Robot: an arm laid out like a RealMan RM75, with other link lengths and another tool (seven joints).
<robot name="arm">
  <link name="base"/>
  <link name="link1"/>
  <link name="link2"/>
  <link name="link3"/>
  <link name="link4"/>
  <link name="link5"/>
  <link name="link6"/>
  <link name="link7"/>
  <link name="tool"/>
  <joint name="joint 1" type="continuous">
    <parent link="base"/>
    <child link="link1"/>
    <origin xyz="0 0 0.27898"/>
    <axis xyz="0 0 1"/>
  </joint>
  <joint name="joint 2" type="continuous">
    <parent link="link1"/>
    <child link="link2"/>
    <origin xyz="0 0 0"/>
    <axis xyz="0 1 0"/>
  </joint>
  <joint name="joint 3" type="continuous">
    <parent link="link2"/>
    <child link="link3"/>
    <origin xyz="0 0 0.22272"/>
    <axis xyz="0 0 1"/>
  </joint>
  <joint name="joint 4" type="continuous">
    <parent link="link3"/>
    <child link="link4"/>
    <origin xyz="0 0 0"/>
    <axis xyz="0 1 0"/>
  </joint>
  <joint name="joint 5" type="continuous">
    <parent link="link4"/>
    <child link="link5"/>
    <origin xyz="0 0 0.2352"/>
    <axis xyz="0 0 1"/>
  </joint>
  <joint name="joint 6" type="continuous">
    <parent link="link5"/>
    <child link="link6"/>
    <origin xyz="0 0 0"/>
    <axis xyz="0 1 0"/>
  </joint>
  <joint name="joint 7" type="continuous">
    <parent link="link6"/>
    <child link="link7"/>
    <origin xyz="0 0 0.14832"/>
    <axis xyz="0 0 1"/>
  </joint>
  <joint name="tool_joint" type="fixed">
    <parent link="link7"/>
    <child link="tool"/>
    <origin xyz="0.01 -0.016 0.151" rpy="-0.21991 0 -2.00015"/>
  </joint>
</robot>
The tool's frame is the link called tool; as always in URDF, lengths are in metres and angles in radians. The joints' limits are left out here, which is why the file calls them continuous.
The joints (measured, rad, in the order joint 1, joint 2, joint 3, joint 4, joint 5, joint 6, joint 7), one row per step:
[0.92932, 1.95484, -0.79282, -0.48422, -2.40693, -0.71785, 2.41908]
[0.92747, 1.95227, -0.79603, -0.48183, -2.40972, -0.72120, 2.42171]
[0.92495, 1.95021, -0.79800, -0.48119, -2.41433, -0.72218, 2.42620]
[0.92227, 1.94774, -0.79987, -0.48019, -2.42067, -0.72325, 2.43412]
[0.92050, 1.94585, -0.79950, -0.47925, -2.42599, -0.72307, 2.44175]
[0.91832, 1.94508, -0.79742, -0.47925, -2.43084, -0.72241, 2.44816]
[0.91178, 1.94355, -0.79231, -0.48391, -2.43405, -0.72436, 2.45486]
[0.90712, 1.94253, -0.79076, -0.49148, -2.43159, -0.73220, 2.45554]
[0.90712, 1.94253, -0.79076, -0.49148, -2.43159, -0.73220, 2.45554]
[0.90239, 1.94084, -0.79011, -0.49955, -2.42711, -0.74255, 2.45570]
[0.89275, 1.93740, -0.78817, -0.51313, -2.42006, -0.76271, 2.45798]
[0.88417, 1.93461, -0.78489, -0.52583, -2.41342, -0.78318, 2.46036]
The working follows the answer.
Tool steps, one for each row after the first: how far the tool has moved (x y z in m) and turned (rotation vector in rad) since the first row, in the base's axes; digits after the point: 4 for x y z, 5 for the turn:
[0.0024, -0.0015, -0.0003, -0.00492, -0.00324, -0.00391]
[0.0052, -0.0026, 0.0004, -0.00617, -0.00676, -0.00906]
[0.0086, -0.0038, 0.0012, -0.00714, -0.00961, -0.01695]
[0.0112, -0.0045, 0.0022, -0.00582, -0.01006, -0.02455]
[0.0136, -0.0050, 0.0031, -0.00343, -0.00931, -0.03172]
[0.0171, -0.0058, 0.0058, 0.00266, -0.00517, -0.04156]
[0.0173, -0.0062, 0.0075, 0.00317, -0.00108, -0.04239]
[0.0173, -0.0062, 0.0075, 0.00317, -0.00108, -0.04239]
[0.0170, -0.0069, 0.0090, 0.00215, 0.00409, -0.04228]
[0.0175, -0.0089, 0.0115, -0.00097, 0.01468, -0.04528]
[0.0175, -0.0110, 0.0134, -0.00489, 0.02649, -0.04813]

Tool pose at each row, in the base's axes (x y z in m, rotation vector in rad; rounded; the steps above come from the unrounded poses):
[0.2754, 0.5967, -0.0124, -2.40401, -0.95581, -0.83879]
[0.2778, 0.5951, -0.0127, -2.41015, -0.95578, -0.84294]
[0.2806, 0.5941, -0.0121, -2.41395, -0.95211, -0.84894]
[0.2840, 0.5929, -0.0113, -2.41946, -0.94486, -0.85515]
[0.2866, 0.5922, -0.0103, -2.42329, -0.93557, -0.85882]
[0.2890, 0.5916, -0.0094, -2.42615, -0.92560, -0.86108]
[0.2925, 0.5909, -0.0066, -2.42824, -0.90897, -0.86096]
[0.2927, 0.5904, -0.0050, -2.42916, -0.90617, -0.85616]
[0.2927, 0.5904, -0.0050, -2.42916, -0.90617, -0.85616]
[0.2924, 0.5898, -0.0034, -2.43098, -0.90500, -0.84920]
[0.2929, 0.5878, -0.0010, -2.43763, -0.89954, -0.83576]
[0.2929, 0.5857, 0.0009, -2.44502, -0.89428, -0.82045]

